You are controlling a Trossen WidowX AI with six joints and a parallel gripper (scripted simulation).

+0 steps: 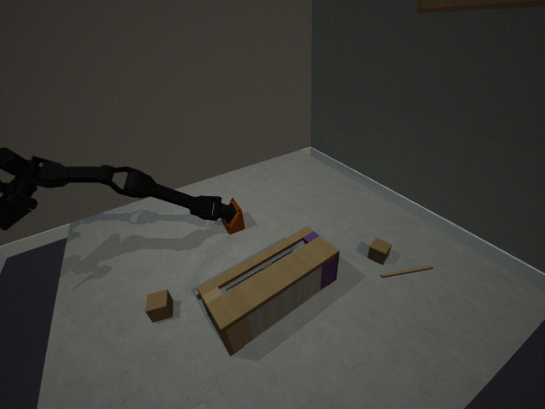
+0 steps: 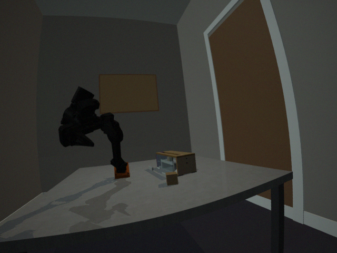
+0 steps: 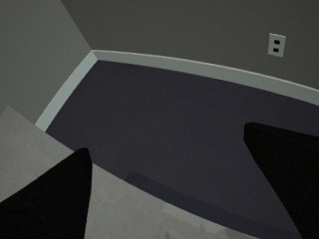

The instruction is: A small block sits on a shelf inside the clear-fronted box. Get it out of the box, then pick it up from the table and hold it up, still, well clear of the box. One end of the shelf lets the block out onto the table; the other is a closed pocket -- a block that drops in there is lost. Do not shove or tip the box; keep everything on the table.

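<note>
My gripper tip is 690 mm to the right of the small tan block, 340 mm short of it and 180 mm above it. Round my gripper tip: thin wooden stick: 1100 mm to the left, 490 mm ahead, 270 mm below; long tan box: 670 mm to the left, 330 mm ahead, 210 mm below.
</note>
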